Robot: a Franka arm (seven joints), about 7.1 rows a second.
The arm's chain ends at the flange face. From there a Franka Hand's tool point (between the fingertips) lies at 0.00 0.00 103.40 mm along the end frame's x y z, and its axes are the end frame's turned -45 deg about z.
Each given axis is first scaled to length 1.
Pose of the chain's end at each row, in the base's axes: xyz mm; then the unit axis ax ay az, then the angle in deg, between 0 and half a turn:
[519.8 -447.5 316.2 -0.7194 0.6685 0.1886 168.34]
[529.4 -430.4 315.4 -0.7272 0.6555 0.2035 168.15]
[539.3 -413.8 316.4 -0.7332 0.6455 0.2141 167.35]
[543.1 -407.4 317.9 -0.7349 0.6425 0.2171 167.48]
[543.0 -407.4 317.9 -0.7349 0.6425 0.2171 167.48]
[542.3 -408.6 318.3 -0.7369 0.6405 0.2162 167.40]
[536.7 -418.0 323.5 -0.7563 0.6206 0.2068 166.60]
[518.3 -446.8 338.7 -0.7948 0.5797 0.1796 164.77]
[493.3 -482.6 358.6 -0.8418 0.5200 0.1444 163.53]
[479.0 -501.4 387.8 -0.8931 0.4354 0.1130 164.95]
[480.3 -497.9 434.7 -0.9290 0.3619 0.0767 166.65]
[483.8 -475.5 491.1 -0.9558 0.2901 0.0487 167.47]
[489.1 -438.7 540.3 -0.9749 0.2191 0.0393 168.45]
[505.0 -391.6 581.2 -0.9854 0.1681 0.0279 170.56]
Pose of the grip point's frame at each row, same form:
[506.0 -406.7 222.2 -0.9285 0.3453 0.1364 160.93]
[513.0 -387.7 222.7 -0.9318 0.3306 0.1498 160.09]
[521.8 -369.0 224.9 -0.9346 0.3192 0.1571 158.89]
[524.9 -362.4 226.6 -0.9352 0.3158 0.1604 158.87]
[524.8 -362.4 226.6 -0.9352 0.3158 0.1604 158.87]
[524.2 -363.7 226.9 -0.9362 0.3132 0.1593 158.84]
[519.7 -373.7 231.6 -0.9465 0.2870 0.1477 158.52]
[505.0 -404.1 245.5 -0.9654 0.2337 0.1159 158.03]
[483.9 -442.7 263.7 -0.9841 0.1595 0.0786 158.44]
[470.2 -467.4 290.5 -0.9967 0.0608 0.0541 161.14]
[474.4 -470.1 335.3 -0.9994 -0.0212 0.0261 164.30]
[480.8 -451.2 390.6 -0.9952 -0.0979 0.0030 166.29]
[485.8 -416.8 439.3 -0.9853 -0.1708 -0.0024 167.61]
[502.2 -373.9 479.4 -0.9751 -0.2219 -0.0058 170.06]

